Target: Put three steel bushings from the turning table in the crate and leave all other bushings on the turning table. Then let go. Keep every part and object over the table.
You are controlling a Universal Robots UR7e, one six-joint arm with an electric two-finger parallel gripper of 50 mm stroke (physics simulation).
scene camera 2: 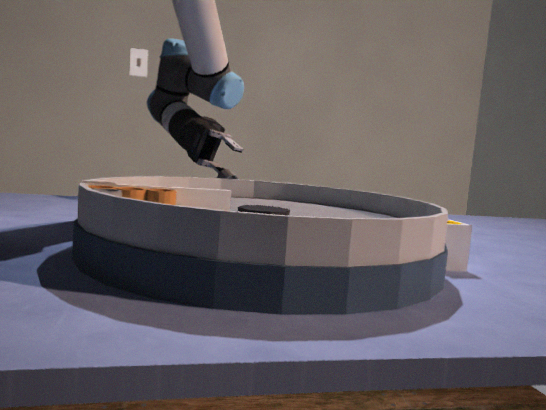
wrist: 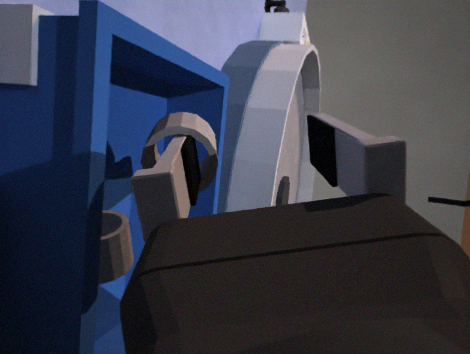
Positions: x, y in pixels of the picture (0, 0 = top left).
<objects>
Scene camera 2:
my gripper: 232, 163
turning table: 255, 246
</objects>
